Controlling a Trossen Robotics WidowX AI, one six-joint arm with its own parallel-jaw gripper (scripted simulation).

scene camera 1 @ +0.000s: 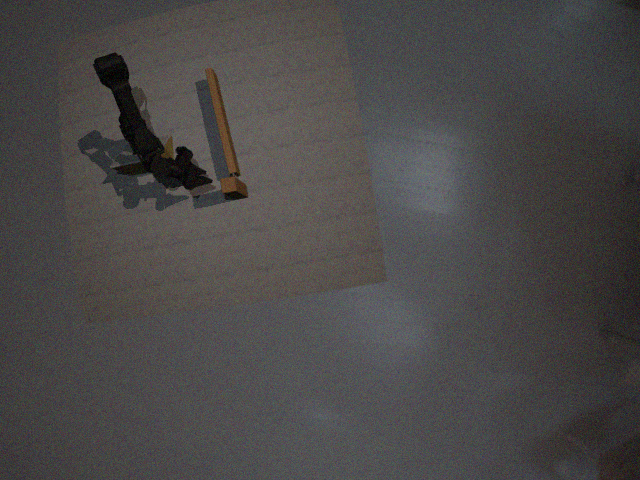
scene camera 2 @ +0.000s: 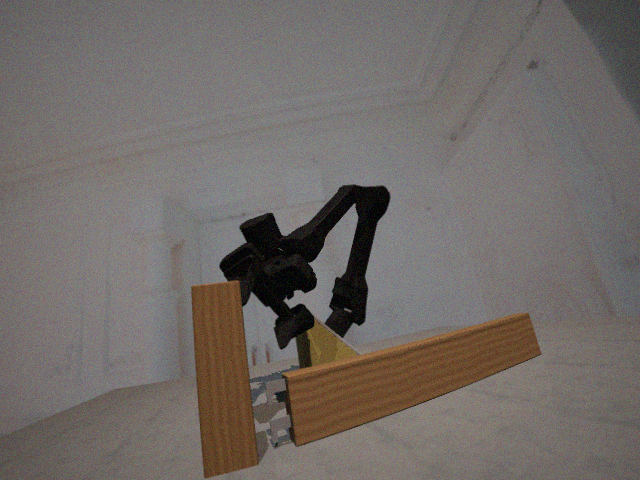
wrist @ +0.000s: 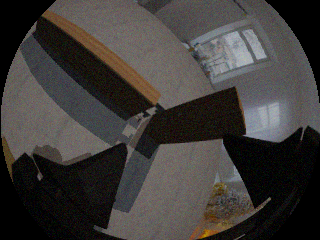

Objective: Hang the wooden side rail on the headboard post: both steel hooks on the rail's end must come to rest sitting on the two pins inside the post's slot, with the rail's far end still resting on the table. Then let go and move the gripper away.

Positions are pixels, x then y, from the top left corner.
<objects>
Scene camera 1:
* my gripper: 209,177
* wooden side rail: 224,131
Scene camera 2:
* my gripper: 263,327
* wooden side rail: 326,399
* headboard post: 227,429
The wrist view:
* my gripper: 177,144
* headboard post: 207,118
</objects>
